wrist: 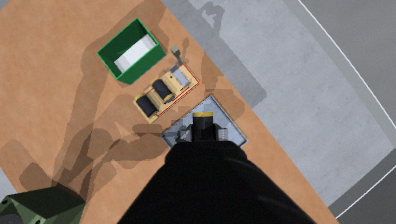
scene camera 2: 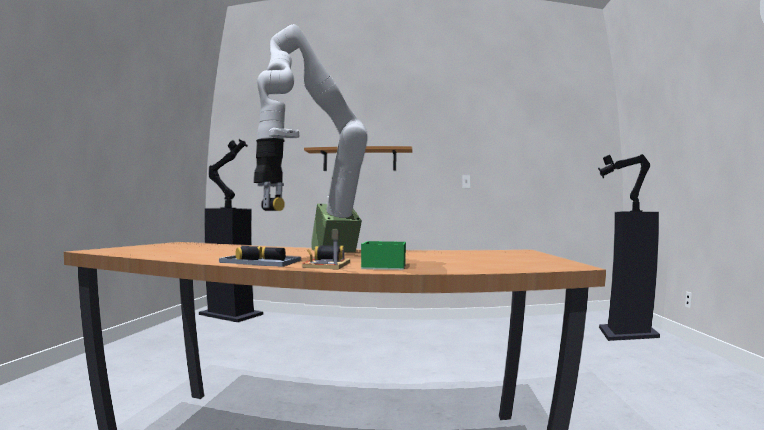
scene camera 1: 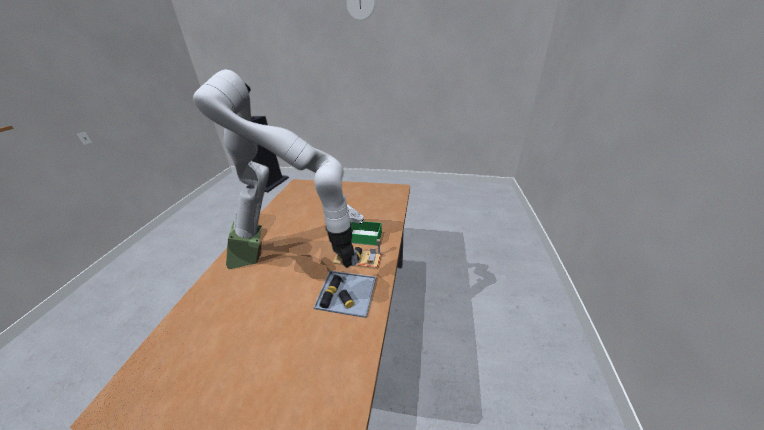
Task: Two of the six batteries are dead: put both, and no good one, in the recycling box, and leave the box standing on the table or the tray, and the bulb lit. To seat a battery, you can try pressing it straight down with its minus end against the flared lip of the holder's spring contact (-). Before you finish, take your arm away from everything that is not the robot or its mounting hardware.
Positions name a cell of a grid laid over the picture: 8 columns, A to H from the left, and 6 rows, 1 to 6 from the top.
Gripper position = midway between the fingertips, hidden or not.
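Observation:
Green recycling box (scene camera 2: E4), (wrist: C2) visible. A grey tray (scene camera 1: D5), (wrist: E3) is visible too, as is my gripper (scene camera 2: C3), (wrist: E4).

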